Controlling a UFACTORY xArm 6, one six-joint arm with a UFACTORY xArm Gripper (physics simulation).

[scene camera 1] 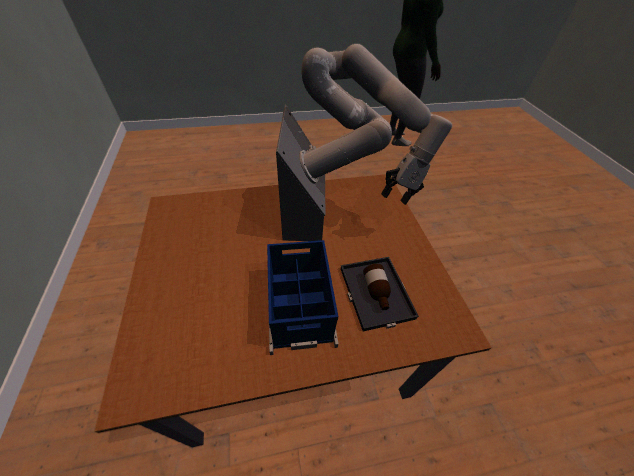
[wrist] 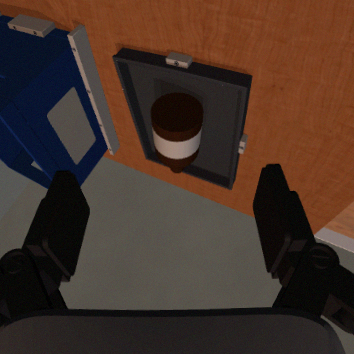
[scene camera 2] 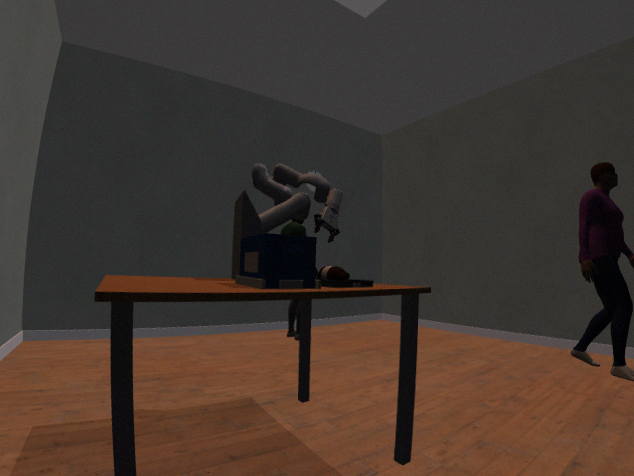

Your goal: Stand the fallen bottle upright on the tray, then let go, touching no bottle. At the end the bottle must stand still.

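Frame: origin at the arm's base, x right, y ahead, z up, level; millimetres.
Seen in the pictures: gripper, fingertip midpoint: (scene camera 1: 393, 199) (wrist: 168, 187) (scene camera 2: 323, 236); arm's base at its link origin: (scene camera 1: 308, 167) (scene camera 2: 257, 226).
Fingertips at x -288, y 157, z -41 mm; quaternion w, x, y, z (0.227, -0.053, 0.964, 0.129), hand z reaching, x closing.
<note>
Offsets run from my fingertips to a thing's middle.
A brown bottle @(dx +84, dy +245, dz -181 mm) (scene camera 1: 377, 284) (scene camera 2: 333, 273) (wrist: 177, 131) with a white label lies on its side in the dark tray @(dx +84, dy +239, dz -210 mm) (scene camera 1: 363, 327) (wrist: 187, 67). In scene camera 1 its neck points to the front of the table and its base to the robot's side. In the wrist view its base faces the camera. My gripper (scene camera 1: 395, 197) (scene camera 2: 324, 235) (wrist: 168, 187) is open and empty. It hangs in the air well above the table, behind the tray and apart from the bottle, its fingers tilted down.
A blue crate @(dx +359, dy +259, dz -136 mm) (scene camera 1: 303, 320) (scene camera 2: 285, 260) (wrist: 37, 90) with empty compartments stands beside the tray. Light blocks sit against crate and tray. The grey mounting block (scene camera 1: 302, 215) stands behind the crate. One person (scene camera 1: 412, 48) is behind the table, another (scene camera 2: 603, 225) at the right in scene camera 2.
</note>
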